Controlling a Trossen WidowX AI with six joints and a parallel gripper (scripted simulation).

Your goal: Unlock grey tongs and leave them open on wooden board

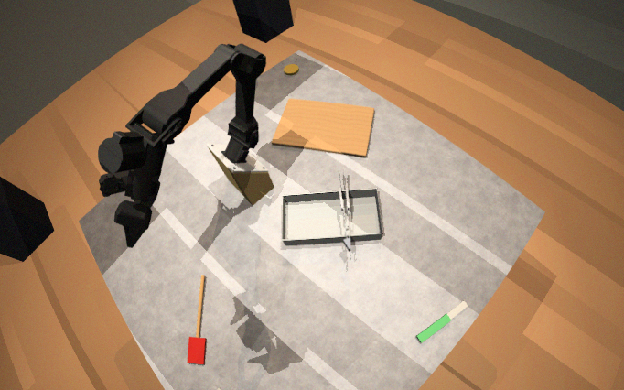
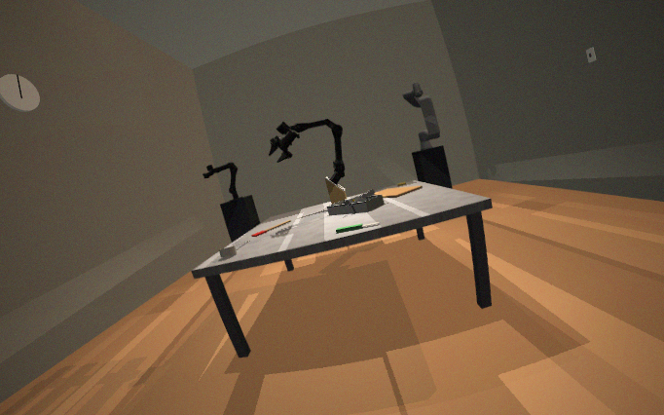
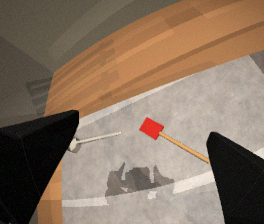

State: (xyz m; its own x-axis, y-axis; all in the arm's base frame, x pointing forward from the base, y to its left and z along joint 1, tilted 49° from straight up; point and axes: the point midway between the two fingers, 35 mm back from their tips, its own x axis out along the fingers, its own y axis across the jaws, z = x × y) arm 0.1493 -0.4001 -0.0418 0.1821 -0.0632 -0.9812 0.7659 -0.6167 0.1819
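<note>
Now: the grey roasting tin 41 cm to the left of my gripper tip, 39 cm below it and 14 cm ahead of it. Also, from my gripper tip: green-handled tool: 61 cm ahead, 41 cm below, 40 cm to the left; then wooden board: 69 cm to the left, 41 cm below, 14 cm behind; then small yellow thing: 85 cm to the left, 50 cm behind, 41 cm below.
</note>
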